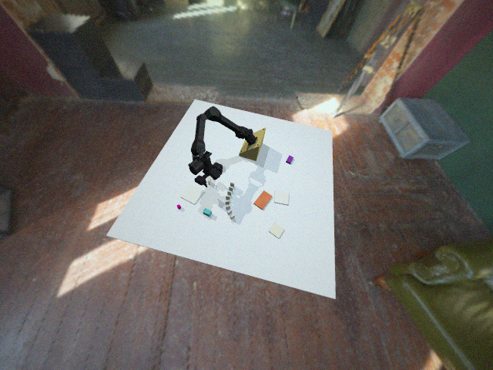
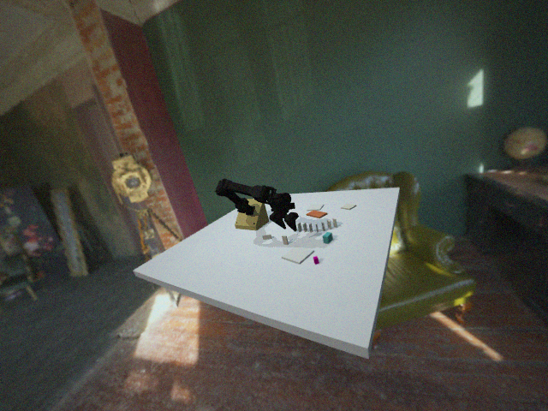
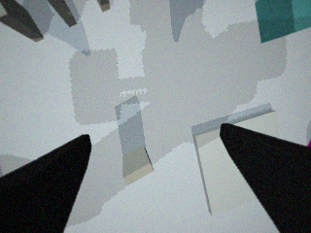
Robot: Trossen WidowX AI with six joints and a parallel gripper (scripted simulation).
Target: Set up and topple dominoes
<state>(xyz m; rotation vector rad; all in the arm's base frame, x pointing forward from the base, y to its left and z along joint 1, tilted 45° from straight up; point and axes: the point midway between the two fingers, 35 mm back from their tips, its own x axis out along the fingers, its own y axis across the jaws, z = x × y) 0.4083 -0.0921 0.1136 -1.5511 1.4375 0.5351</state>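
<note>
My gripper tip is 10 cm to the left of the white tile, 9 cm short of it and 7 cm above it. The rest, counted from my gripper tip: magenta block 20 cm ahead, 13 cm to the right, 6 cm below; then teal block 18 cm ahead, 5 cm to the left, 5 cm below; then orange tile 35 cm to the left, 7 cm below, 4 cm behind.
</note>
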